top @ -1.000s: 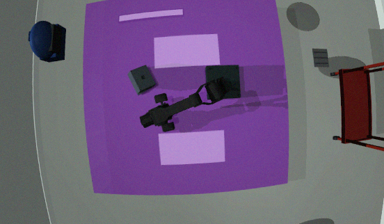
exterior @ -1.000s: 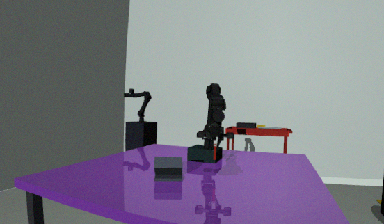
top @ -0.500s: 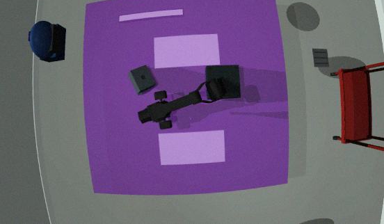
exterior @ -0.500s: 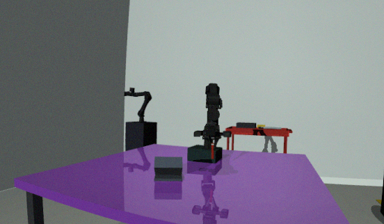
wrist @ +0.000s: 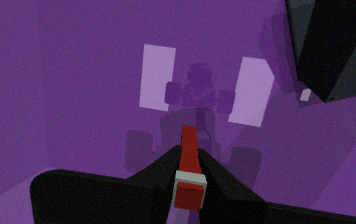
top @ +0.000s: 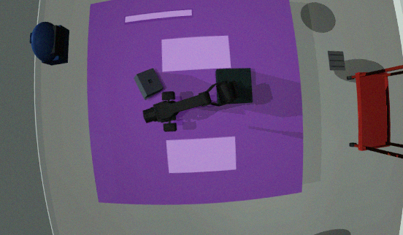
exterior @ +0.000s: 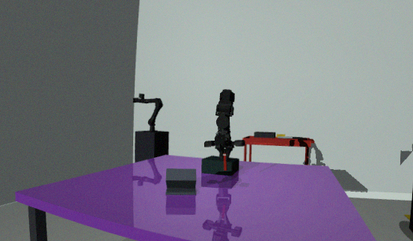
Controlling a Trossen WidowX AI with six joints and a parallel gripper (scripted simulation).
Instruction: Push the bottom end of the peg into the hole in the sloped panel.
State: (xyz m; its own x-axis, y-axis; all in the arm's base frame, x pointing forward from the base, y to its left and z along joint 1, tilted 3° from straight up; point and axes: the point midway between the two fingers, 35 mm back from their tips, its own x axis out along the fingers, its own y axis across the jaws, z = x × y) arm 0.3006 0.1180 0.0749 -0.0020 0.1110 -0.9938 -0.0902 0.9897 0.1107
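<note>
Right now my gripper tip is 160 mm to the left of the sloped panel, 140 mm short of it and 70 mm above it. From my gripper tip the other things lie so: red peg (20 mm above).
</note>
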